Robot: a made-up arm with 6 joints.
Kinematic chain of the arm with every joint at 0, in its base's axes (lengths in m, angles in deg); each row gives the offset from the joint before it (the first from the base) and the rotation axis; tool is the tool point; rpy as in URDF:
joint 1: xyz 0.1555 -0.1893 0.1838 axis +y
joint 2: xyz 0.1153 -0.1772 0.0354 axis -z
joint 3: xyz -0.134 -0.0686 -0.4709 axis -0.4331 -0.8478 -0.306
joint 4: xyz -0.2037 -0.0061 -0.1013 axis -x
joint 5: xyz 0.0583 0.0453 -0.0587 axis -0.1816 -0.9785 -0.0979
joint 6: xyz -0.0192 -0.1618 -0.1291 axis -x
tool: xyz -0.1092 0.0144 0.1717 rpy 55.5 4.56 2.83
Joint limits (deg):
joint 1: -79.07..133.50
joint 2: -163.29..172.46
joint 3: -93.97..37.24
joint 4: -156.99..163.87
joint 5: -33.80..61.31
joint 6: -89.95..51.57
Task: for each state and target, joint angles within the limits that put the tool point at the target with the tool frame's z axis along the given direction. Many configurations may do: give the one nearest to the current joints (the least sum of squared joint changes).
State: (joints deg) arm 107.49 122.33 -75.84 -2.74 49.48 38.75
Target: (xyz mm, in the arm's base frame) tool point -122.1 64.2 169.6 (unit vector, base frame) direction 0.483 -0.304 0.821
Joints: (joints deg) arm 116.13 119.27 -93.72 -12.56 30.92 39.41
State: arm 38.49 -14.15 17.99 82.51 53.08 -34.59
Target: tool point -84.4 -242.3 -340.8 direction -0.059 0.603 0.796
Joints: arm -6.40 29.64 21.67 85.99 15.12 -11.33
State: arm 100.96 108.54 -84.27 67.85 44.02 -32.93
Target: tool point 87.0 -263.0 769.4 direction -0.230 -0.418 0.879
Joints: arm 133.47 76.41 -87.08 44.28 22.96 -69.60
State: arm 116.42 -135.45 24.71 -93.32 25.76 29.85
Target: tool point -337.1 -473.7 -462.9 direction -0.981 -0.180 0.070
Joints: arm 72.69 -163.29 3.94 -129.18 -17.61 -8.15
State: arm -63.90 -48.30 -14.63 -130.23 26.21 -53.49
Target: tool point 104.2 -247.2 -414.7 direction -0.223 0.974 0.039
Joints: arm -35.86 -9.87 -24.04 -138.74 2.51 -76.53
